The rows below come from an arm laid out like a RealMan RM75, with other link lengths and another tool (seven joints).
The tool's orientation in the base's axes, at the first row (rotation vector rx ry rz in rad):
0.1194, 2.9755, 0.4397
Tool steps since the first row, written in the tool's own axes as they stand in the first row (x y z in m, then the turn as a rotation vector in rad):
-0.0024, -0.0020, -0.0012, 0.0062, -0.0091, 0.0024
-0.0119, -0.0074, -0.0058, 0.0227, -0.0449, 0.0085
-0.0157, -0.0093, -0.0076, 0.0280, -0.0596, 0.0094
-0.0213, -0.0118, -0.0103, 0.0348, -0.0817, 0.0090
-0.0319, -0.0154, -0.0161, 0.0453, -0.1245, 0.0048
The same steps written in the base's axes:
0.0021, -0.0025, 0.0008, -0.0063, -0.0074, -0.0057
0.0105, -0.0099, 0.0047, -0.0239, -0.0382, -0.0239
0.0139, -0.0125, 0.0063, -0.0299, -0.0515, -0.0297
0.0189, -0.0162, 0.0088, -0.0379, -0.0720, -0.0366
0.0283, -0.0223, 0.0145, -0.0514, -0.1131, -0.0463

